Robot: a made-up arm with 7 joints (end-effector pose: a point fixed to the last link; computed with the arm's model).
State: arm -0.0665 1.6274 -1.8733 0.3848 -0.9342 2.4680 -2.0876
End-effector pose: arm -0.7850 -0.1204 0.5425 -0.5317 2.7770 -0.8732
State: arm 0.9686 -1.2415 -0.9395 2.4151 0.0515 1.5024 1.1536
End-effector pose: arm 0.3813 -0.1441 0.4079 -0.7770 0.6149 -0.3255
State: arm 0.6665 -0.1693 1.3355 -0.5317 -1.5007 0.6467 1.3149
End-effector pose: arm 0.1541 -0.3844 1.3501 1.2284 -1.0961 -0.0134
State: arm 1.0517 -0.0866 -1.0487 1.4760 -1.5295 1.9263 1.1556
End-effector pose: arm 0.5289 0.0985 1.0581 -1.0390 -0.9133 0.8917
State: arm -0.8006 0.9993 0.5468 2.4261 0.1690 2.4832 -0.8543
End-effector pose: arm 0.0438 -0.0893 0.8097 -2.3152 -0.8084 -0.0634
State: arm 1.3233 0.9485 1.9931 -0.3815 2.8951 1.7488 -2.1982
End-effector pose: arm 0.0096 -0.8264 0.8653 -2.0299 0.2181 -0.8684
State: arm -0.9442 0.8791 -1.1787 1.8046 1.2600 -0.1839 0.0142
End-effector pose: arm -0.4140 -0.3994 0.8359 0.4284 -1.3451 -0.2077
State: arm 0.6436 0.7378 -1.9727 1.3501 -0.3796 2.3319 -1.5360
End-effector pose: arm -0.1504 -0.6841 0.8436 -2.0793 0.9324 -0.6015
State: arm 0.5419 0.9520 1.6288 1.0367 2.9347 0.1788 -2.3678
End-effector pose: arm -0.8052 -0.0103 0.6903 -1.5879 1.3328 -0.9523
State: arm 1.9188 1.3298 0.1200 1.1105 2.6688 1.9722 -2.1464
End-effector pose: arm -0.0574 -0.3664 1.0655 1.8061 -1.6547 0.9243
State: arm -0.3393 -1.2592 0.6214 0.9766 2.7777 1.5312 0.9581
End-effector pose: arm 0.6556 0.0683 0.5242 -2.1767 -0.2418 1.7567
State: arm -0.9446 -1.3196 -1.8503 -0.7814 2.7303 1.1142 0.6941
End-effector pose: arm 0.5187 -0.6256 0.5294 0.7037 -0.4775 -0.2064
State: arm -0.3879 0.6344 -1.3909 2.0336 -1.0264 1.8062 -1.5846
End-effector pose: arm -0.2970 -0.5253 0.9236 -1.6918 1.3978 0.4751
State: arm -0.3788 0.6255 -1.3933 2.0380 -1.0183 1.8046 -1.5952
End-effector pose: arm -0.2901 -0.5292 0.9213 -1.6904 1.3952 0.4939
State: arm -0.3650 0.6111 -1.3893 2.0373 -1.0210 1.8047 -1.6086
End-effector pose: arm -0.2763 -0.5346 0.9243 -1.7030 1.4022 0.5320
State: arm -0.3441 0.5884 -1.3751 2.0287 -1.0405 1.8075 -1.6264
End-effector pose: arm -0.2514 -0.5418 0.9352 -1.7380 1.4235 0.5998
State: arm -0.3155 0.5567 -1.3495 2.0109 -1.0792 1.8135 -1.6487
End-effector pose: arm -0.2131 -0.5494 0.9542 -1.7986 1.4600 0.7001
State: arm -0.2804 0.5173 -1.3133 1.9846 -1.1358 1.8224 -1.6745
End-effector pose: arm -0.1614 -0.5546 0.9792 -1.8834 1.5085 0.8285
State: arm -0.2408 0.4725 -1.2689 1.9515 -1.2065 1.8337 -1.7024
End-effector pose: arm -0.0987 -0.5544 1.0066 -1.9880 1.5641 0.9765
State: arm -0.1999 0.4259 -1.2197 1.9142 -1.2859 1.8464 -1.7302
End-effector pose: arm -0.0302 -0.5463 1.0326 -2.1048 1.6214 1.1312
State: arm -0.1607 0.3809 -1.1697 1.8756 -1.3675 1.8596 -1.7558
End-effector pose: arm 0.0379 -0.5303 1.0545 -2.2250 1.6760 1.2795
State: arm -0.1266 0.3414 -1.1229 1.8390 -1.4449 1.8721 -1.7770
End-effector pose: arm 0.0985 -0.5090 1.0710 2.2118 -1.6312 -1.3326
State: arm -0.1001 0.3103 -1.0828 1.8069 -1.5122 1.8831 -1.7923
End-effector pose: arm 0.1465 -0.4865 1.0826 2.1115 -1.5305 -1.3091
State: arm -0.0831 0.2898 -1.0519 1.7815 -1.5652 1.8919 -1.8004
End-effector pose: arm 0.1792 -0.4671 1.0905 2.0399 -1.4613 -1.2829
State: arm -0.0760 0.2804 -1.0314 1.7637 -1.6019 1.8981 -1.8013
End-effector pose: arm 0.1962 -0.4540 1.0964 1.9977 -1.4237 -1.2611
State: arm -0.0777 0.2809 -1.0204 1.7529 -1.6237 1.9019 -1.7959
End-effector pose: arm 0.1998 -0.4476 1.1011 1.9814 -1.4132 -1.2461
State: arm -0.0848 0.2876 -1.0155 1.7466 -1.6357 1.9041 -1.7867
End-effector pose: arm 0.1952 -0.4456 1.1053 1.9813 -1.4194 -1.2360
